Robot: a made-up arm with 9 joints. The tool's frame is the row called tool. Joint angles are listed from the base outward.
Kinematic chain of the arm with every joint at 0, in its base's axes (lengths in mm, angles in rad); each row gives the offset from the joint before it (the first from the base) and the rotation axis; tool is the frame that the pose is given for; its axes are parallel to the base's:
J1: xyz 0 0 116.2 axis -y
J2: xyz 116.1 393 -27.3 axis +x
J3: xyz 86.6 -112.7 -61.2 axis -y
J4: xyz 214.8 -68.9 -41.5 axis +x
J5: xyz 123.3 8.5 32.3 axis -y
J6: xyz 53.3 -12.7 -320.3 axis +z
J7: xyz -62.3 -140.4 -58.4 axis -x
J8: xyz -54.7 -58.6 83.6 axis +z
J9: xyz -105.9 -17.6 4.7 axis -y
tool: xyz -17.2 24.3 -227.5
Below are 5 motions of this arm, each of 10 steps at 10 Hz.
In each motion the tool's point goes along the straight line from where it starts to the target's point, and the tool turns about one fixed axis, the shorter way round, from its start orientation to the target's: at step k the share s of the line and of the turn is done. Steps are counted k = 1, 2, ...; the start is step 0. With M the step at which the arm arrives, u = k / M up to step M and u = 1 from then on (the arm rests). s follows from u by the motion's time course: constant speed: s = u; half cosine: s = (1 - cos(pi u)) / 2; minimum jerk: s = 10 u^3 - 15 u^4 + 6 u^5.
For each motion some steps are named. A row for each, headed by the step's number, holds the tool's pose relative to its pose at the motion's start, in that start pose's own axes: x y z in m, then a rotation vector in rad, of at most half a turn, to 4 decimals.
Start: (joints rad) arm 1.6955 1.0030 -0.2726 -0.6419 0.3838 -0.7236 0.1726 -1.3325 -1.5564
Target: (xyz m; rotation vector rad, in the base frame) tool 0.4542 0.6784 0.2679 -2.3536 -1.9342 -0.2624
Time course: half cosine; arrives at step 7
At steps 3, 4, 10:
3: -0.0188 -0.1512 0.0948 0.5008 0.2847 -0.3708
4: -0.0295 -0.2377 0.1490 0.7875 0.4477 -0.5831
10: -0.0483 -0.3888 0.2438 1.2883 0.7324 -0.9539

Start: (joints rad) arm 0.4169 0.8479 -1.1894 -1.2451 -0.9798 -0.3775 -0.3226 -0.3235 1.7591
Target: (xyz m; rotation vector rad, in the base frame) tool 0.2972 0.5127 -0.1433 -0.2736 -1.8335 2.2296
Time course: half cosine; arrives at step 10
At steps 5, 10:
5: 0.0513 0.1496 0.0997 0.0935 -0.7838 0.4437
10: 0.1026 0.2992 0.1994 0.1869 -1.5676 0.8874

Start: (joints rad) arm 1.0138 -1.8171 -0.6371 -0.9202 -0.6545 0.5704 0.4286 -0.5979 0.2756
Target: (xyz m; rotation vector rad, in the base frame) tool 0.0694 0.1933 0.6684 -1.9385 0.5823 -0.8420
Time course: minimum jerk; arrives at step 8
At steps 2, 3, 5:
2: 0.0261 0.0024 0.0494 0.0318 -0.0615 0.0240
3: 0.0693 0.0064 0.1313 0.0845 -0.1634 0.0638
5: 0.1826 0.0168 0.3458 0.2226 -0.4303 0.1680

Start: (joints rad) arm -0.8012 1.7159 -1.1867 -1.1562 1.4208 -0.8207 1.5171 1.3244 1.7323
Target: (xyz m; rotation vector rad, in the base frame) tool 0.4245 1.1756 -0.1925 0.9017 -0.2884 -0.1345
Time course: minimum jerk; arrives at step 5
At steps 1, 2, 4, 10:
1: 0.0094 -0.0109 -0.0045 -0.0161 0.0255 -0.0483
2: 0.0516 -0.0597 -0.0247 -0.0884 0.1398 -0.2649
4: 0.1532 -0.1770 -0.0733 -0.2624 0.4149 -0.7863
10: 0.1626 -0.1879 -0.0778 -0.2785 0.4404 -0.8346

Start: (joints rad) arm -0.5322 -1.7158 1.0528 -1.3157 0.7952 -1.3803 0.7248 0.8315 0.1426
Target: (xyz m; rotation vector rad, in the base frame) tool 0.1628 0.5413 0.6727 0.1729 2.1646 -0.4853
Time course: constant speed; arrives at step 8
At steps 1, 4, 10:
1: -0.0021 -0.0978 0.0148 -0.1178 -0.1524 -0.0854
4: -0.0082 -0.3913 0.0591 -0.4714 -0.6096 -0.3416
10: -0.0164 -0.7827 0.1182 -0.9428 -1.2193 -0.6833

